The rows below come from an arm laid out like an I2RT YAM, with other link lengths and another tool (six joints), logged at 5 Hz.
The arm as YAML. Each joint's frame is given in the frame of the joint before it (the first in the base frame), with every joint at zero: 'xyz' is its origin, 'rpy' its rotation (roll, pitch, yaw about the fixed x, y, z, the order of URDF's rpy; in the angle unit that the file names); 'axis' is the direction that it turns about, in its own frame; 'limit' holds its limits. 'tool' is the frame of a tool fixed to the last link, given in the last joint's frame.
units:
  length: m
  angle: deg
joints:
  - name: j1
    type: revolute
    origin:
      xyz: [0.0, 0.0, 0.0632]
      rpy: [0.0, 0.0, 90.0]
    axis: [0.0, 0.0, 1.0]
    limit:
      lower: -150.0
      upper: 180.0
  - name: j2
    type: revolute
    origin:
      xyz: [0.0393, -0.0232, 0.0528]
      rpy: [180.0, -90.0, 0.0]
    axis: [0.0, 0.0, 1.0]
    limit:
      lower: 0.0
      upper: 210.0
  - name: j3
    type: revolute
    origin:
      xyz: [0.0, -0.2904, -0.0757]
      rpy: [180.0, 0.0, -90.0]
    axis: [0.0, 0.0, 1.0]
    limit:
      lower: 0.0
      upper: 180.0
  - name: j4
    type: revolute
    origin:
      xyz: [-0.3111, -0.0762, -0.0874]
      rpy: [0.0, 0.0, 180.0]
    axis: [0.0, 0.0, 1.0]
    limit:
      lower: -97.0
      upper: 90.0
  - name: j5
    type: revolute
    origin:
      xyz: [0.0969, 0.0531, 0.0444]
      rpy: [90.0, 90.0, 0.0]
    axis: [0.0, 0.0, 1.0]
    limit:
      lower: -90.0
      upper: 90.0
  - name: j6
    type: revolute
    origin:
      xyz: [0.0, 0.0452, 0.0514]
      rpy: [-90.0, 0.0, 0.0]
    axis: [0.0, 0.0, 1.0]
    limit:
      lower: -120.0
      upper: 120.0
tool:
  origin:
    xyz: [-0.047, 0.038, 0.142]
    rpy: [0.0, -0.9, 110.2]
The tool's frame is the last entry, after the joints.
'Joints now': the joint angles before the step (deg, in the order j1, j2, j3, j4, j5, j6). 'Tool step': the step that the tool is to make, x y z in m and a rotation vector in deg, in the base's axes. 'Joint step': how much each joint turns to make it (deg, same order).
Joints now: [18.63 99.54 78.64 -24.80 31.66 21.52]
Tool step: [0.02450 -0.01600 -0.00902 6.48 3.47 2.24]
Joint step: [-4.66 3.18 6.02 -4.34 -9.96 -0.04]
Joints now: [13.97 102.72 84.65 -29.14 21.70 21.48]
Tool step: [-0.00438 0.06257 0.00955 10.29 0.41 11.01]
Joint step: [2.25 -3.08 -0.01 -0.95 -13.31 0.65]
